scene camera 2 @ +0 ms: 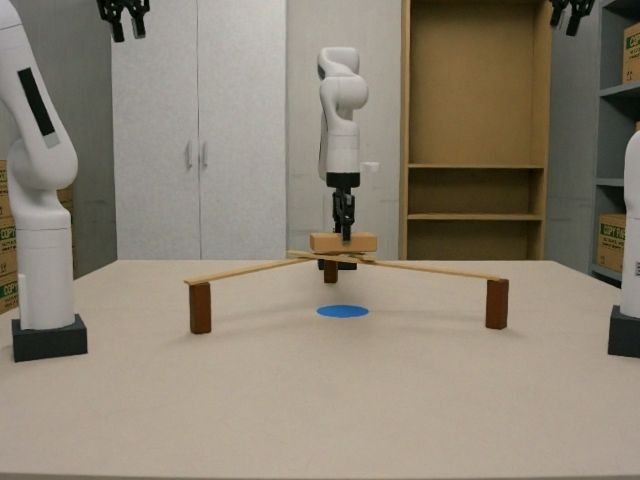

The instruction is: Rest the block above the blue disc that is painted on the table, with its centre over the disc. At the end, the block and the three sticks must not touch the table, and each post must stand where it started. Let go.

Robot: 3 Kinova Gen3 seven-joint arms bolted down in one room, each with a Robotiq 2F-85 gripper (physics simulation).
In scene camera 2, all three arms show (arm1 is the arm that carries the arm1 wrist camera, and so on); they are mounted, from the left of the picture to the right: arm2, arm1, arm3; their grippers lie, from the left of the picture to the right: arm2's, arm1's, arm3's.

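An orange-tan block [320, 242] is level just over the crossing of the three sticks; contact with them cannot be told for certain. My arm1 gripper [345, 238] is shut on the block, one finger showing across its near face. The left stick [248, 269] rises from the left post [200, 308]; the right stick [439, 269] rises from the right post [496, 304]. The third stick [369, 259] shows partly at the crossing, by the rear post [330, 272]. All posts stand upright. The blue disc [342, 311] shows below. My arm2 gripper [128, 35] and arm3 gripper [564, 26] are open, high up.
The pale table [320, 403] bears the dark arm bases at left [50, 341] and right [623, 333]. Behind are a grey cabinet [155, 129], a wooden bookshelf [405, 129] and a grey shelf rack with boxes at the right.
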